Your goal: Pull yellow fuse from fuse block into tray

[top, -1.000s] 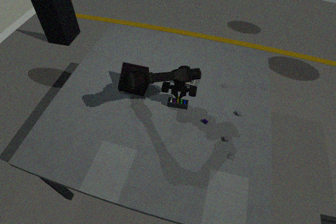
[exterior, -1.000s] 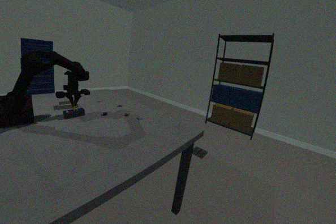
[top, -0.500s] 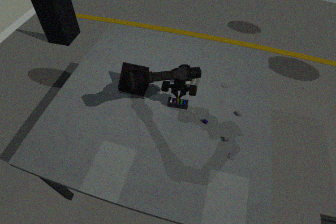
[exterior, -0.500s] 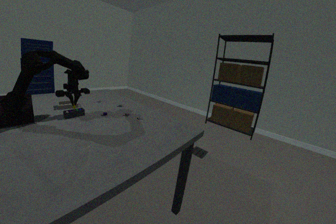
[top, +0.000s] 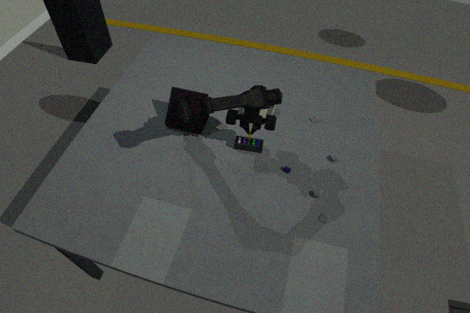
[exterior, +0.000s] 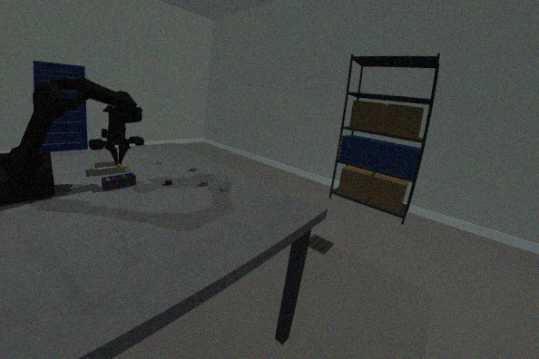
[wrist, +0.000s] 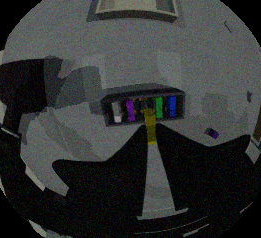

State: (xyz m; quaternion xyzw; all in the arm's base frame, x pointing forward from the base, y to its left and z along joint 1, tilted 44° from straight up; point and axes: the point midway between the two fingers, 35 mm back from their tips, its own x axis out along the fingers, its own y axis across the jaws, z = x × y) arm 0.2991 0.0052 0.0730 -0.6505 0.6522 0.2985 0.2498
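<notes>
The tray is 210 mm to the left of my gripper tip and 90 mm below it. Round my gripper tip: yellow fuse 10 mm below.
</notes>
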